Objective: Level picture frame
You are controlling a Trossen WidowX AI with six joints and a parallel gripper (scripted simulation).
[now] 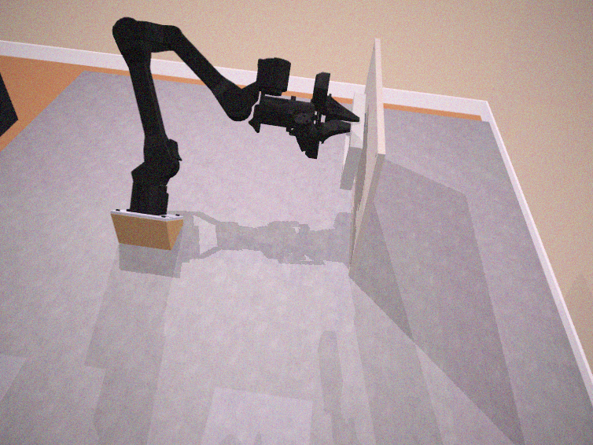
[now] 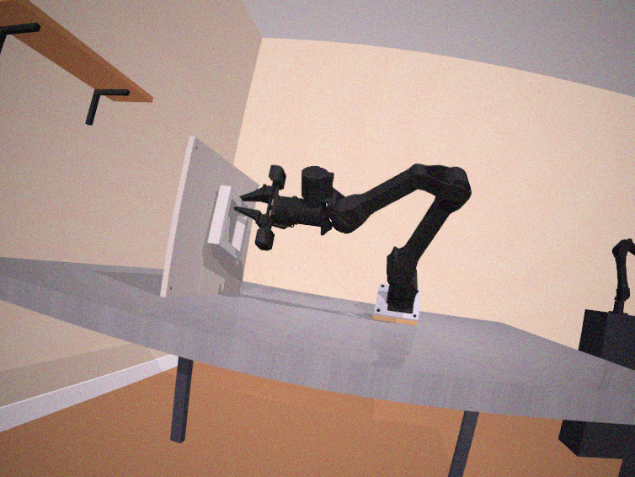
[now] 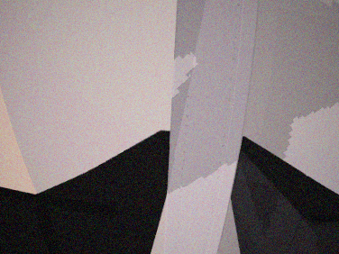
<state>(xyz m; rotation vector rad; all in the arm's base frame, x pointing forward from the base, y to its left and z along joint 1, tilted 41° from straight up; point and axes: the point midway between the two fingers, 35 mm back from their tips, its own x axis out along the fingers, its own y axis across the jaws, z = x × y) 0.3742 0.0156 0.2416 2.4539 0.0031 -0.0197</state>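
My gripper tip is 5 cm above the pale picture frame and 1 cm to the right of it. The rest, counted from my gripper tip: cream wall board: 6 cm below, 2 cm ahead, 1 cm to the left.
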